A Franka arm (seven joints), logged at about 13 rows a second.
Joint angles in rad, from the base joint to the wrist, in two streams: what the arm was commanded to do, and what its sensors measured. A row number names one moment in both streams.
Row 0, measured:
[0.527 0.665 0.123 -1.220 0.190 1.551 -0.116]
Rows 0 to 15, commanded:
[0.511 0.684 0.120 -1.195 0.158 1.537 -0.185]
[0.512 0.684 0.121 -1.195 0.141 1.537 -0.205]
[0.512 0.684 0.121 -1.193 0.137 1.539 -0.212]
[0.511 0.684 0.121 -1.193 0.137 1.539 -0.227]
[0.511 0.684 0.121 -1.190 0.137 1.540 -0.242]
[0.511 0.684 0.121 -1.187 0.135 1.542 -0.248]
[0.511 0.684 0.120 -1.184 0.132 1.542 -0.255]
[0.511 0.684 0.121 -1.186 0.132 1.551 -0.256]
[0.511 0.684 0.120 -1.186 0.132 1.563 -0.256]
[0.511 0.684 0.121 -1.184 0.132 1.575 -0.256]
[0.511 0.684 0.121 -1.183 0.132 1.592 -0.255]
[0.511 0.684 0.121 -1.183 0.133 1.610 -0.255]
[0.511 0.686 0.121 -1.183 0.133 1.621 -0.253]
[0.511 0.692 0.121 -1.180 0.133 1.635 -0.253]
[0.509 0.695 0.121 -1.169 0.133 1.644 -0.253]
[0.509 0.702 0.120 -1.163 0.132 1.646 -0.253]
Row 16, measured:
[0.510 0.670 0.122 -1.205 0.147 1.628 -0.233]
